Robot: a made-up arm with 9 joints.
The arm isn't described. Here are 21 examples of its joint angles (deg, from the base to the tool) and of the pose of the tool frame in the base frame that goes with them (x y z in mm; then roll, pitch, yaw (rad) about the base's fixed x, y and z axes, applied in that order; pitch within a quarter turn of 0, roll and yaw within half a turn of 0).
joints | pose
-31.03 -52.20 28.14 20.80 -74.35 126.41 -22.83 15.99 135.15 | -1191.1 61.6 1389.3 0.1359 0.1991 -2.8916
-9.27 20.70 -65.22 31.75 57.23 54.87 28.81 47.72 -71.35 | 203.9 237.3 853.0 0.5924 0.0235 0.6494
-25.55 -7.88 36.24 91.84 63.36 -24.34 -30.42 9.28 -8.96 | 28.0 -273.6 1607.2 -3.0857 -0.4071 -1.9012
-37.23 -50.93 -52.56 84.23 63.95 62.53 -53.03 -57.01 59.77 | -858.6 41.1 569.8 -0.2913 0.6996 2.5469
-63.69 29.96 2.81 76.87 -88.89 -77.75 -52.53 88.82 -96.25 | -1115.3 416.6 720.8 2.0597 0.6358 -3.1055
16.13 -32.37 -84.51 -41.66 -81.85 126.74 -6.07 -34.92 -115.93 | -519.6 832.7 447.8 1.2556 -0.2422 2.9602
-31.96 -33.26 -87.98 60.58 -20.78 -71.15 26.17 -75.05 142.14 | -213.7 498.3 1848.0 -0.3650 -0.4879 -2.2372
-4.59 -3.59 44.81 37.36 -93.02 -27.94 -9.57 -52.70 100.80 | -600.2 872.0 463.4 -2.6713 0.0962 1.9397
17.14 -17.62 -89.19 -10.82 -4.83 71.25 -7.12 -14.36 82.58 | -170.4 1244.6 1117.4 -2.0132 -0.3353 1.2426
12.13 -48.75 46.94 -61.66 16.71 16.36 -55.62 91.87 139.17 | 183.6 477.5 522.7 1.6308 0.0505 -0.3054
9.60 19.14 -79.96 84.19 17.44 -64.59 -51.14 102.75 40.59 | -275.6 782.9 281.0 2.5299 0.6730 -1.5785
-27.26 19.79 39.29 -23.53 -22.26 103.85 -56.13 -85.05 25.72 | -315.2 -485.1 1063.5 0.6584 0.2497 -2.2552
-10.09 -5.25 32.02 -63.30 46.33 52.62 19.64 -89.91 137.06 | -69.3 941.9 870.1 1.6009 0.6047 2.9252
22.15 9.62 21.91 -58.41 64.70 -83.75 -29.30 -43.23 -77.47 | 45.5 845.6 420.6 1.7713 -0.3559 -0.0062
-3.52 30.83 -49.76 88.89 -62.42 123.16 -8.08 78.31 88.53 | -1153.2 872.2 968.9 2.3714 -0.4565 2.2747
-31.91 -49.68 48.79 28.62 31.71 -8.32 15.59 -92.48 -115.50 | 129.8 248.7 736.8 1.6840 0.6491 -2.0419
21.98 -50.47 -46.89 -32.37 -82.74 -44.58 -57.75 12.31 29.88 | -1038.0 872.0 853.8 2.6948 0.4509 1.6417
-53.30 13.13 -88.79 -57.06 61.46 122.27 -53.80 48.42 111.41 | -979.6 895.4 1331.3 -0.9981 0.1180 2.7142
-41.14 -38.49 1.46 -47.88 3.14 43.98 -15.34 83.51 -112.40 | -481.7 818.6 682.8 1.9960 0.3828 1.9691
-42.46 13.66 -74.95 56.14 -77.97 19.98 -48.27 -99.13 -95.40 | -1043.8 278.7 1707.9 -1.3696 -0.1867 -1.2446
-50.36 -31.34 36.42 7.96 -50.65 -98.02 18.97 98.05 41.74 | -1047.5 270.6 1383.2 -0.4685 0.4384 -2.8872
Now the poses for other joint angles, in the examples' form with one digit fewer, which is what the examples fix.
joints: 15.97 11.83 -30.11 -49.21 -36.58 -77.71 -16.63 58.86 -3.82
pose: -1093 510 656 -1.409 1.276 2.897
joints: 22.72 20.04 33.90 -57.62 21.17 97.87 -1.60 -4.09 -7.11
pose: 247 109 730 3.087 0.974 -1.173
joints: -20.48 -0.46 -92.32 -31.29 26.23 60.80 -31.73 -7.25 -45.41
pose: -454 1196 1229 -0.192 -0.177 2.759
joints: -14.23 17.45 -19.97 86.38 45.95 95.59 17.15 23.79 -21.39
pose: -491 -326 1214 -0.933 0.276 -1.002
